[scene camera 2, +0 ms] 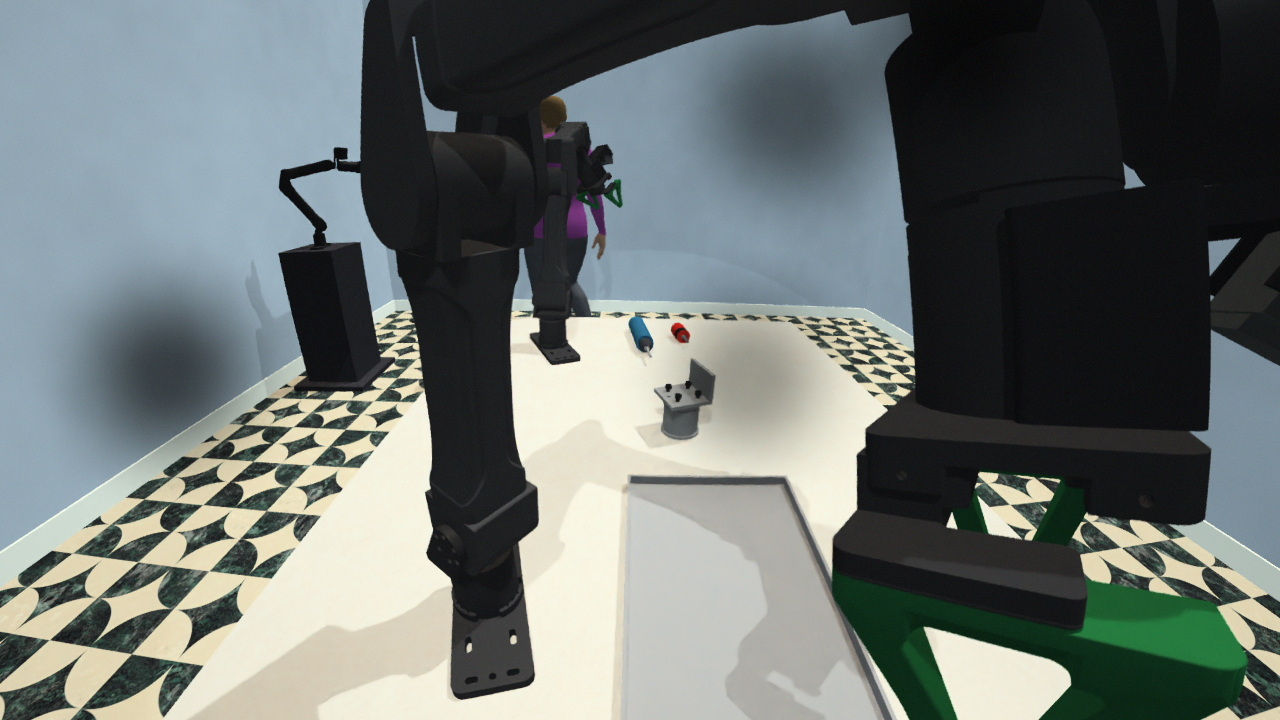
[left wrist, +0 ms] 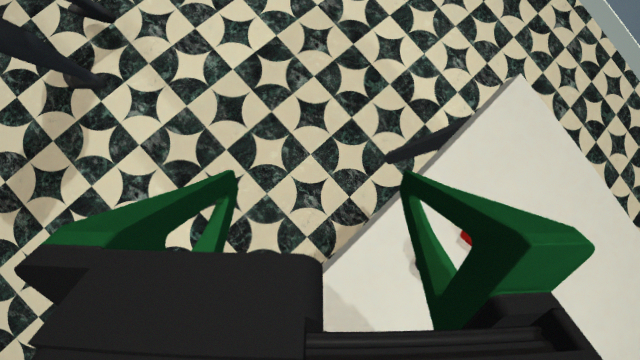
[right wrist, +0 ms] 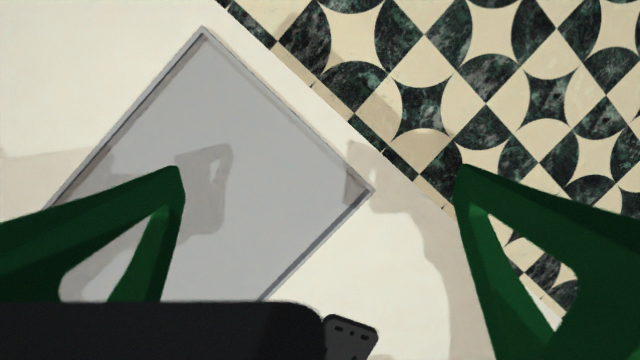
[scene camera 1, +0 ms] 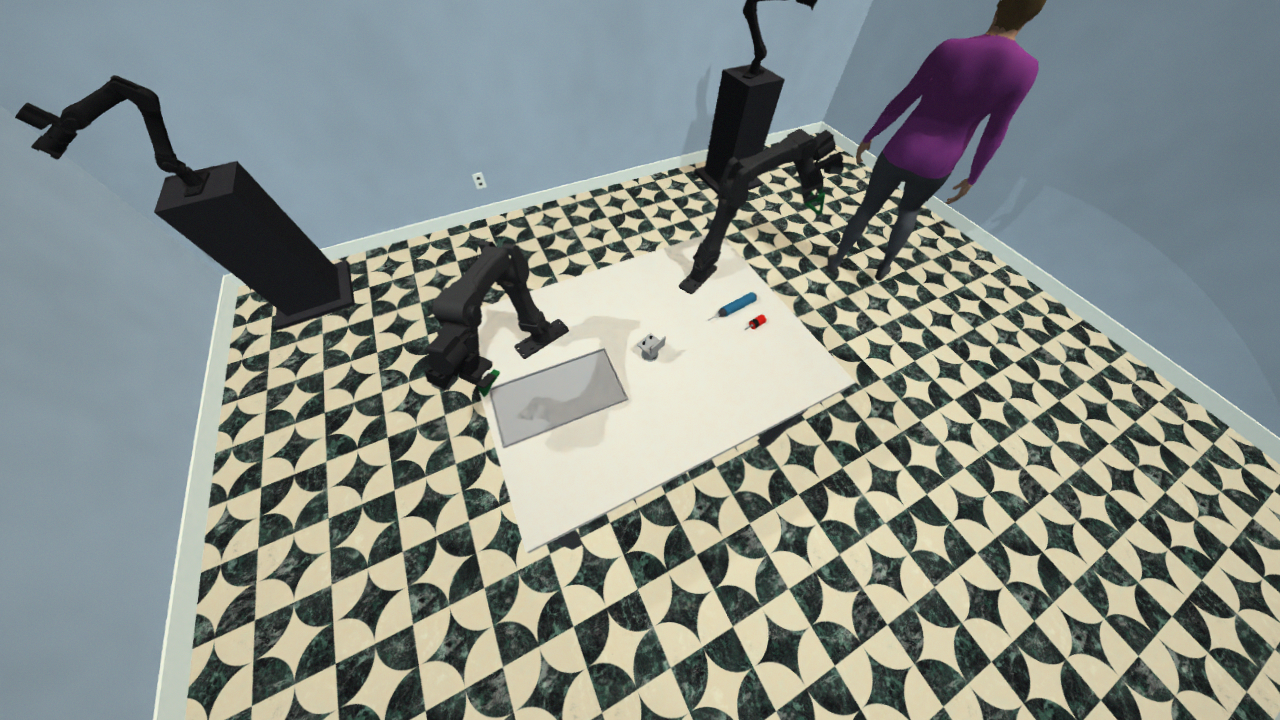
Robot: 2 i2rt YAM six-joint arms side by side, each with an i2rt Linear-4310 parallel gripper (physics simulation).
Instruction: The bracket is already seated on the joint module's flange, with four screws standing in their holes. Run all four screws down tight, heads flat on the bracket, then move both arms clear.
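Where they show: left gripper, fingertip midpoint: [scene camera 2: 609, 207] [left wrist: 319, 179] [scene camera 1: 819, 207]; right gripper, fingertip midpoint: [scene camera 2: 993, 686] [right wrist: 318, 180] [scene camera 1: 469, 387]; left arm's base, link origin: [scene camera 2: 553, 348] [scene camera 1: 698, 277]; right arm's base, link origin: [scene camera 2: 489, 598] [scene camera 1: 542, 339].
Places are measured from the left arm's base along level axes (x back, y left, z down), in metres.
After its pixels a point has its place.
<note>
The grey bracket [scene camera 1: 653, 340] @[x -0.079, y -0.418, z -0.066 m] [scene camera 2: 704, 381] @[x -0.109, y -0.454, z -0.091 m] sits on the joint module [scene camera 1: 650, 354] [scene camera 2: 680, 421] near mid-table. In scene camera 2, four black screws [scene camera 2: 677, 396] @[x -0.059, y -0.455, z -0.076 m] stand in its flat plate, their heads raised above it. A blue driver [scene camera 1: 739, 304] @[x -0.221, y -0.050, z -0.038 m] [scene camera 2: 640, 332] @[x -0.191, y -0.080, z -0.040 m] and a shorter red and black driver [scene camera 1: 758, 321] @[x -0.318, y -0.070, z -0.031 m] [scene camera 2: 681, 333] @[x -0.302, y -0.088, z -0.025 m] [left wrist: 466, 238] @[x -0.309, y -0.031, z -0.023 m] lie on the table beyond the module. My left gripper [scene camera 1: 814, 204] @[x -0.274, y 0.304, z -0.303 m] [left wrist: 319, 179] @[x -0.274, y 0.304, z -0.303 m] is open and empty, raised beyond the table's edge, far from the bracket. My right gripper [scene camera 1: 488, 383] @[x 0.133, y -0.955, z -0.242 m] [right wrist: 318, 180] @[x 0.133, y -0.955, z -0.242 m] is open and empty above the tray's end of the table.
A shallow grey tray [scene camera 1: 514, 420] @[x 0.096, y -0.919, z -0.004 m] [scene camera 2: 671, 537] @[x 0.058, y -0.643, z -0.004 m] [right wrist: 280, 260] @[x 0.178, y -0.798, z -0.004 m] lies on the white table [scene camera 1: 716, 402] @[x -0.374, y -0.444, z 0.000 m]. A person in purple [scene camera 1: 957, 107] [scene camera 2: 575, 219] stands beyond the left arm. Two black pedestals [scene camera 1: 259, 241] [scene camera 1: 744, 116] carrying other arms stand behind the table.
</note>
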